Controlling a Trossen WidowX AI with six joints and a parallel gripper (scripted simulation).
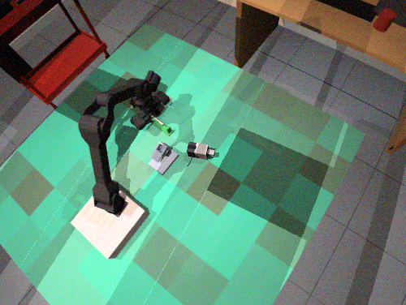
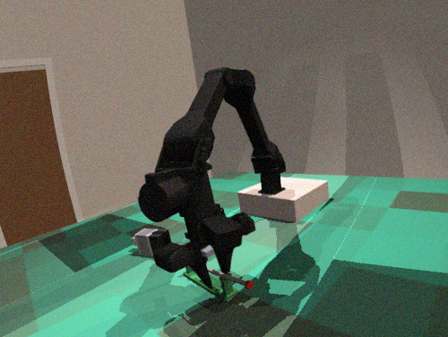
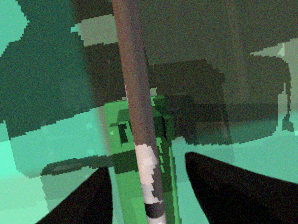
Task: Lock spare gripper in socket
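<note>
My gripper tip is 40 mm to the left of the green pin rest and 10 mm past it. From my gripper tip the other things lie so: grey mount 150 mm to the right, 130 mm behind, 30 mm above; then spare gripper 280 mm to the right, 30 mm behind, 10 mm above.
</note>
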